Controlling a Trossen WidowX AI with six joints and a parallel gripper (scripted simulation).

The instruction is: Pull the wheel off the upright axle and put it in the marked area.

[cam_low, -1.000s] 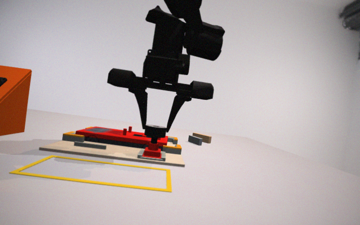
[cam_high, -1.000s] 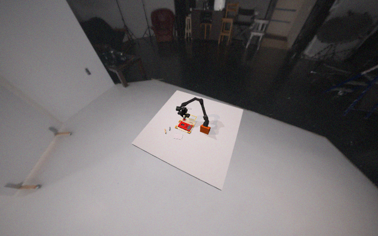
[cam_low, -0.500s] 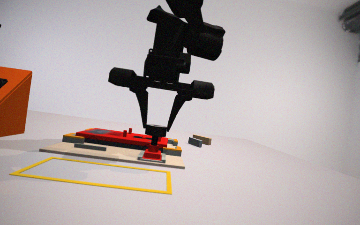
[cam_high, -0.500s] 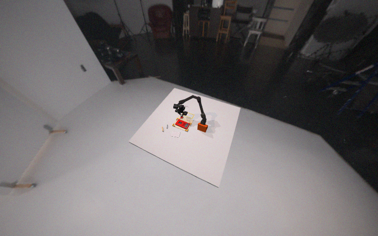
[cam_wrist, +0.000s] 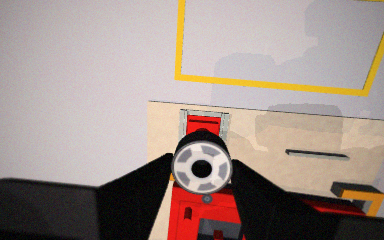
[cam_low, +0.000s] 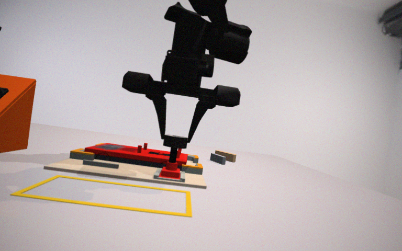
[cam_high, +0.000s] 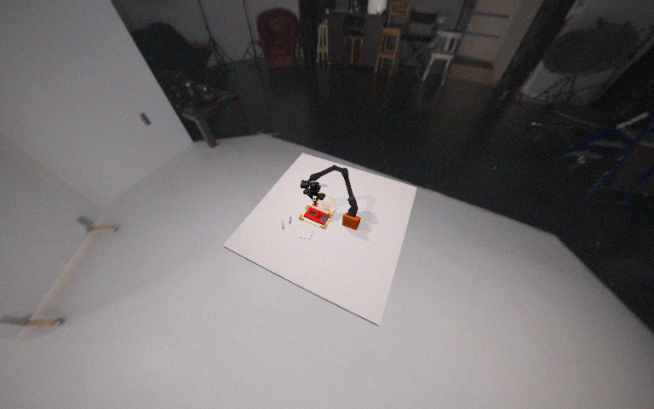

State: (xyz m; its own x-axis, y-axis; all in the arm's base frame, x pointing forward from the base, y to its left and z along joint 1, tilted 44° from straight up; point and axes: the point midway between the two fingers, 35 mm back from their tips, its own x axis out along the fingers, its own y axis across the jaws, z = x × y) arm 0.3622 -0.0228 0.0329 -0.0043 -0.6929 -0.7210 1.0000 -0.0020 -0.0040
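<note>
The upright axle lies 3 cm below my gripper tip. Also, from my gripper tip: tan block (15 cm ahead, 31 cm to the left, 5 cm below); then wheel (right at my gripper tip).
</note>
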